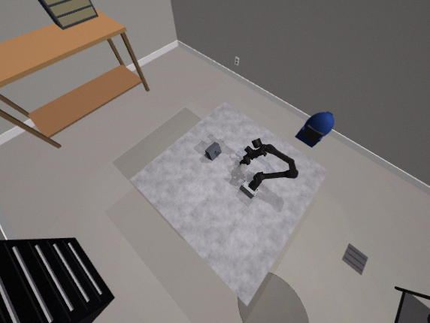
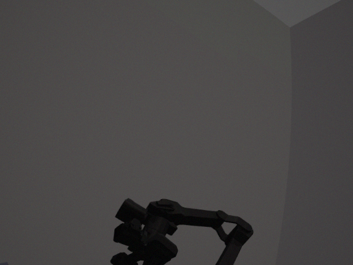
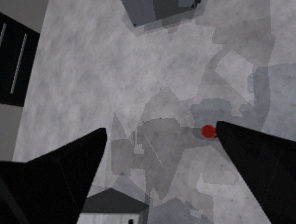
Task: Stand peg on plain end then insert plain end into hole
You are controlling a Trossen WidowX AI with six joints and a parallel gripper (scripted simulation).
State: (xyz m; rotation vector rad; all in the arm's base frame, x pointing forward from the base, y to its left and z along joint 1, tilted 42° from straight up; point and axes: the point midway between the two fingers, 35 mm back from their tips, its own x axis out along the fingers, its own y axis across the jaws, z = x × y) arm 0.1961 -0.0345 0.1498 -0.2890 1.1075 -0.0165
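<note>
My gripper tip is 30 mm to the left of the red peg and 80 mm above it. Also, from my gripper tip: sloped panel 260 mm ahead, 60 mm to the left, 70 mm below.
</note>
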